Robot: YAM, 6 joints.
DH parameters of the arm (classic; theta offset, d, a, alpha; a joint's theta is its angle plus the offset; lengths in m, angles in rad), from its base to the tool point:
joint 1: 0 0.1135 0.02 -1.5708
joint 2: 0 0 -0.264 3.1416
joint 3: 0.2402 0 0.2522 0
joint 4: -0.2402 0 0.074 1.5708
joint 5: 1.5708 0 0 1.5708
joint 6: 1.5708 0.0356 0 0
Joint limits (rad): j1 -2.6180..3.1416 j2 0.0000..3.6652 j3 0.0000..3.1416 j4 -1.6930..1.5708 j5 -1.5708..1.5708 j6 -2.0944..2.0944
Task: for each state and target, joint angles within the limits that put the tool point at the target. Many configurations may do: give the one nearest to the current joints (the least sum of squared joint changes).
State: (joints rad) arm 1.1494 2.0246 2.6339 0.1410 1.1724 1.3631
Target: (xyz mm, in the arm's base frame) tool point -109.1 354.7 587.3
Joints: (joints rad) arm 1.9594 1.9712 2.5210 0.0902 1.2191 1.3631
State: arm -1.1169 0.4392 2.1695 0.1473 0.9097 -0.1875
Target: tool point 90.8 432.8 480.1
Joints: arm -1.8375 0.3432 2.3393 0.1985 0.8394 -0.1875
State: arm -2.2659 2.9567 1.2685 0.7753 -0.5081 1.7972
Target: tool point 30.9 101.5 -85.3
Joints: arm -1.7961 3.6652 0.4426 0.3300 -0.2107 1.7972
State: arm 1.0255 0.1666 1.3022 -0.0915 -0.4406 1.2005
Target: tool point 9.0 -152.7 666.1
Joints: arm 1.6798 0.8133 2.1338 0.1946 -0.2171 1.2005
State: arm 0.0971 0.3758 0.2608 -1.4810 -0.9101 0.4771
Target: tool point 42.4 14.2 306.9
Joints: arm -0.2310 0.4036 0.8681 -1.2848 -0.7221 0.4771
